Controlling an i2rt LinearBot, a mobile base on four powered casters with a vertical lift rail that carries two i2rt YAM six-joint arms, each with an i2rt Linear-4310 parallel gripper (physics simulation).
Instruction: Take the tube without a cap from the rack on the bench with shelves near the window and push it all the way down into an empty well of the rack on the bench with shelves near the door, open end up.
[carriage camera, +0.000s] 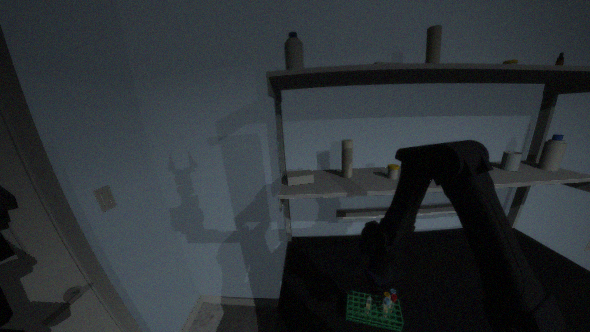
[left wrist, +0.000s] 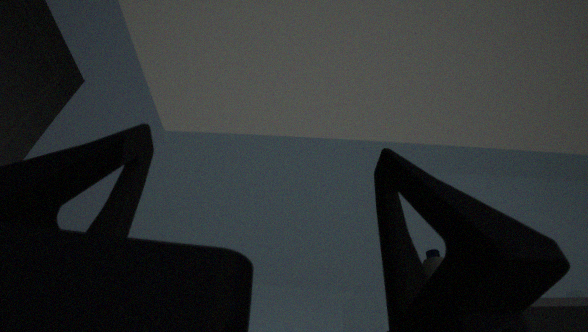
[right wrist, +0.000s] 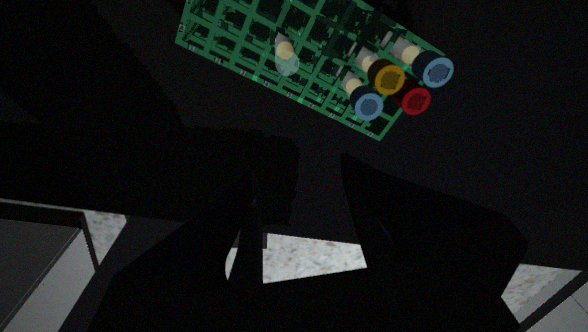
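The green rack (carriage camera: 350, 320) (right wrist: 300, 100) stands on the dark bench. The tube without a cap (carriage camera: 368, 305) (right wrist: 286, 54) stands in one of its wells, open end up; how deep it sits is hard to tell. Capped tubes, two blue (right wrist: 438, 72) (right wrist: 369, 106), one yellow (right wrist: 389, 80) and one red (right wrist: 415, 101), stand near one end. My right gripper (carriage camera: 381, 281) (right wrist: 298, 172) is partly open and empty, above the rack and apart from the tubes. My left gripper (left wrist: 266, 148) is wide open and empty, raised in front of the wall.
Above the bench, the lower shelf (carriage camera: 365, 187) holds a box (carriage camera: 300, 177), a tall cylinder (carriage camera: 347, 159), a yellow-lidded jar (carriage camera: 393, 172) and a blue-capped bottle (carriage camera: 553, 155). The upper shelf (carriage camera: 360, 77) holds another bottle (carriage camera: 294, 54) and a cylinder (carriage camera: 433, 45). A door stands at the left.
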